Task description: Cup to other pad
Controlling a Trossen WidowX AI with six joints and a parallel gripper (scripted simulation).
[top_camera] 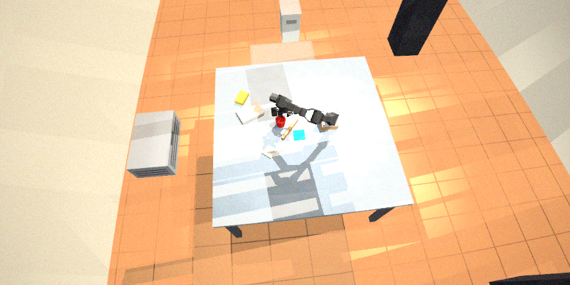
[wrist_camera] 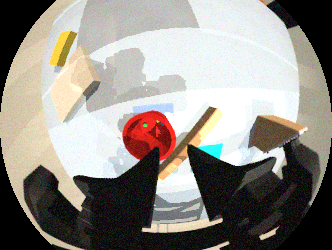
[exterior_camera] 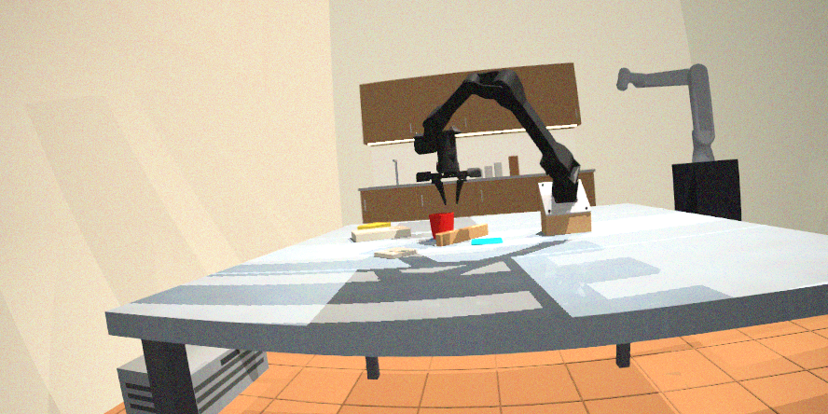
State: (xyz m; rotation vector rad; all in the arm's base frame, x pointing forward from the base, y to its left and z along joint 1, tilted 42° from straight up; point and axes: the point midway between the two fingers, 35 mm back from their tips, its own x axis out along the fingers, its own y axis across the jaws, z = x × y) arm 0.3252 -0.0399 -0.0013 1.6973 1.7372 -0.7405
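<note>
Now: the red cup 30 mm ahead of my gripper tip and 60 mm below it. Also, from my gripper tip: wooden stick (30 mm behind, 50 mm to the left, 90 mm below); then cyan pad (100 mm behind, 100 mm to the left, 110 mm below); then small tan piece (130 mm ahead, 210 mm to the left, 90 mm below).
</note>
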